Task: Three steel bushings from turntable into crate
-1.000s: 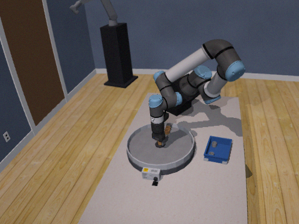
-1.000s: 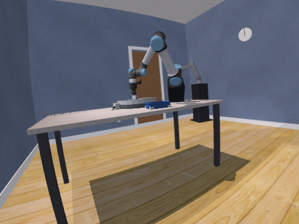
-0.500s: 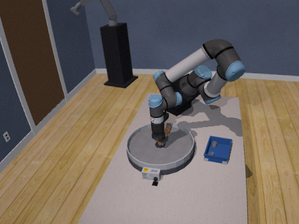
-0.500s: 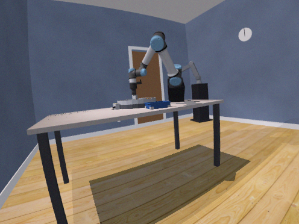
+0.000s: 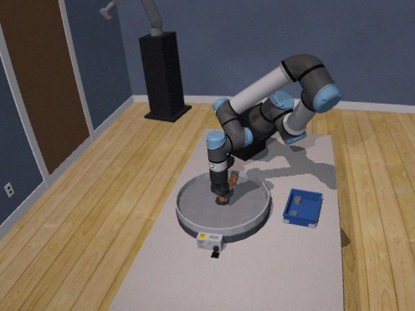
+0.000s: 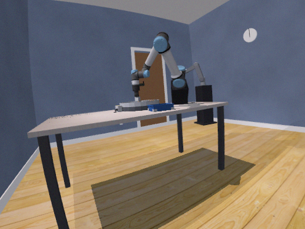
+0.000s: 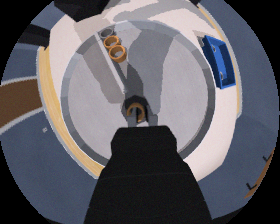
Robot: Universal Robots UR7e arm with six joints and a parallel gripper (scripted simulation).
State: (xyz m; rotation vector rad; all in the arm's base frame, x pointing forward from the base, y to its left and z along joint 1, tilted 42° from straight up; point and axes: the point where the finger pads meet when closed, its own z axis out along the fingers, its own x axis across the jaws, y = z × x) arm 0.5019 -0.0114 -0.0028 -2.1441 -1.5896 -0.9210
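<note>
The round grey turntable lies 30 mm below my hand and 10 mm to the right of it. Round my hand: blue crate (340 mm to the left, 110 mm behind, 60 mm below).
</note>
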